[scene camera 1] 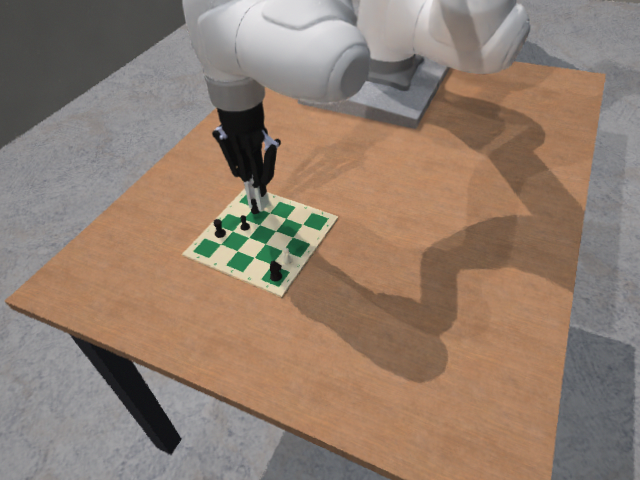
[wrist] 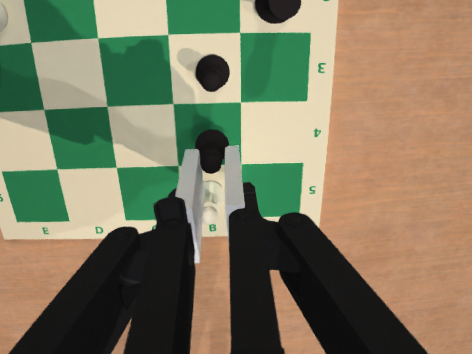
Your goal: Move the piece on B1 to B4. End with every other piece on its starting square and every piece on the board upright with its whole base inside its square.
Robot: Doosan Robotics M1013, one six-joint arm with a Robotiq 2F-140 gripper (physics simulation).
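Seen in the pictures: gripper, fingertip midpoint: (scene camera 1: 258,205) (wrist: 214,169); arm's base, origin of the base link: (scene camera 1: 383,66).
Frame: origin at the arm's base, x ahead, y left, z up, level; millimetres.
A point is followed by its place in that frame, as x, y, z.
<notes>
My gripper (scene camera 1: 256,205) {580, -88, -17} (wrist: 214,169) {580, -88, -17} is shut on a black pawn-like piece (scene camera 1: 254,208) {598, -87, -9} (wrist: 212,142) {599, -90, -11}, held roughly upright low over B4 of the green and cream board (scene camera 1: 206,259) {730, -124, -33} (wrist: 320,100) {608, -153, -33}. Whether its base touches the board is not clear. In the wrist view its base appears over the lower part of B4. Another black pawn-like piece (scene camera 1: 244,223) {635, -92, -18} (wrist: 212,73) {636, -96, -3} stands on B3. A larger black piece (scene camera 1: 219,228) {666, -128, -14} (wrist: 278,9) {661, -129, 0} stands on A2. A white piece (wrist: 211,195) {562, -83, -22} is on B5, seen between the fingers in the wrist view and mostly hidden in the scene view.
A black piece (scene camera 1: 275,271) {728, 19, -13} stands on E1, and a pale piece (scene camera 1: 287,256) {685, 22, -18} (wrist: 2,17) {680, 12, -29} on E2 beside it. The board lies on a wooden table (scene camera 1: 170,310) {847, -126, -39}. The arm's grey base plate (scene camera 1: 356,111) {187, -12, -25} is at the back. Arm shadows cross the board and table.
</notes>
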